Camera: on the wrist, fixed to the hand. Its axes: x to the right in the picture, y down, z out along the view.
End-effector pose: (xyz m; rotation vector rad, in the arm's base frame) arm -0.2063 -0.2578 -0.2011 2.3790 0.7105 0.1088
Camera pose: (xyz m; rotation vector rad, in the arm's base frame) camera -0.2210 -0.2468 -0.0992 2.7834 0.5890 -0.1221
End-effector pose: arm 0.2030 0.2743 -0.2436 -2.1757 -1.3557 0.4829
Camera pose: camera 0.2796 0.2198 -0.2001 -1.9211 -1.0785 0.8450
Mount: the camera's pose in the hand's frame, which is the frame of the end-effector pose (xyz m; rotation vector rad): -0.0169 0.0479 -0.0902 0.4009 -0.1052 0.1139
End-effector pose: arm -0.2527 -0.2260 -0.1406 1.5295 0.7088 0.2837
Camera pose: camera -0.3057 -0.1603 -0.0807 1.9552 0.6198 0.1488
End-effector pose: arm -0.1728 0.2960 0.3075 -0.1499 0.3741 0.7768
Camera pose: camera -0.2424 0.2946 0.2309 0.2892 0.4336 0.8032
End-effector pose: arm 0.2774 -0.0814 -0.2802 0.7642 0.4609 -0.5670
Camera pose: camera 0.2782 0.0195 -0.3035 1.1296 0.2047 -0.5972
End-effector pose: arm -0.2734 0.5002 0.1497 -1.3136 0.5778 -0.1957
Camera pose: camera -0.3419 0.4434 0.0967 -0.8947 0.4920 -0.1387
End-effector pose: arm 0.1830 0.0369 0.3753 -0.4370 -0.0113 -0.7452
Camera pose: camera 0.1891 0.0440 0.2722 -0.0924 -0.2291 -0.5886
